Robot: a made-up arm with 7 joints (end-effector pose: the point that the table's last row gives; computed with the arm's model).
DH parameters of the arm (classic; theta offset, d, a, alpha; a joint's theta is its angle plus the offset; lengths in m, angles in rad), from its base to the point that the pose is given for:
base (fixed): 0 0 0 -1.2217
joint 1: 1.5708 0 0 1.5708
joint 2: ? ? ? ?
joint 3: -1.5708 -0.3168 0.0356 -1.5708
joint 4: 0 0 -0.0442 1.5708
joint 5: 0 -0.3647 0 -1.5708
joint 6: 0 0 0 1.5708
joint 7: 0 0 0 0
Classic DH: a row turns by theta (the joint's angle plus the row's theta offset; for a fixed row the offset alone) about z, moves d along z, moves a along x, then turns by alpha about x.
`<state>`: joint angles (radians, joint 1 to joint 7).
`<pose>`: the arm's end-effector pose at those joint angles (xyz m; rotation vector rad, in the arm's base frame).
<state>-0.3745 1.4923 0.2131 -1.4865 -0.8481 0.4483 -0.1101</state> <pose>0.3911 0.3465 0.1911 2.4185 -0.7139 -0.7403</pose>
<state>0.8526 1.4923 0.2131 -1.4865 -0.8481 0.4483 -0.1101</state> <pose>0.1892 0.4863 -0.1930 1.5965 0.2472 -1.6527</pose>
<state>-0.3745 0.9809 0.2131 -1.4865 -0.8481 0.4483 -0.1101</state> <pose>0.4571 0.3172 0.0018 1.9124 -0.9630 -0.6260</pose>
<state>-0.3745 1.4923 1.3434 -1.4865 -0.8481 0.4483 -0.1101</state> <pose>0.0141 0.4138 0.3716 2.5273 -1.0133 0.7698</pose>
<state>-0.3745 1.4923 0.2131 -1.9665 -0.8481 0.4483 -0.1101</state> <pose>0.3595 0.1748 0.1968 2.5561 -1.2231 -0.9664</pose>
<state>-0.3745 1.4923 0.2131 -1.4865 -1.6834 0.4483 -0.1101</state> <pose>0.3911 0.3465 0.1911 -2.9796 -0.1320 0.8659</pose>
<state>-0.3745 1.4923 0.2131 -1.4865 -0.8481 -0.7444 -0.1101</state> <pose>0.3911 0.3465 0.1911 1.8749 -1.1747 -2.2063</pose>
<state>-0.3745 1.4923 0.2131 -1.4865 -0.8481 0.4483 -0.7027</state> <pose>0.3911 0.3465 0.1911 2.6465 0.0245 -0.9546</pose>
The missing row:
joint 2: 1.2217 0 0 -1.5708
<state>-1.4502 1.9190 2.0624 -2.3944 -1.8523 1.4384 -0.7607</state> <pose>-0.2943 0.1139 -0.0804 -0.7028 -0.0686 2.9658</pose>
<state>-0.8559 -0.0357 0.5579 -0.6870 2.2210 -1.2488 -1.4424</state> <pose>0.6031 -0.0241 -0.2877 0.3052 -0.6250 1.5698</pose>
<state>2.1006 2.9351 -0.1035 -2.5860 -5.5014 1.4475 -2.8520</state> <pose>-0.1238 0.1168 -0.2060 1.4955 -0.0118 0.7769</pose>
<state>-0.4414 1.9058 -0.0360 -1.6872 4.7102 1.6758 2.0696</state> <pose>0.3722 0.2459 0.2543 -1.0610 2.3164 0.0663</pose>
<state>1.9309 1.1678 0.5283 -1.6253 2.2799 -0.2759 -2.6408</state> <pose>-0.2019 0.4651 -0.1448 0.8826 0.4702 -1.1730</pose>
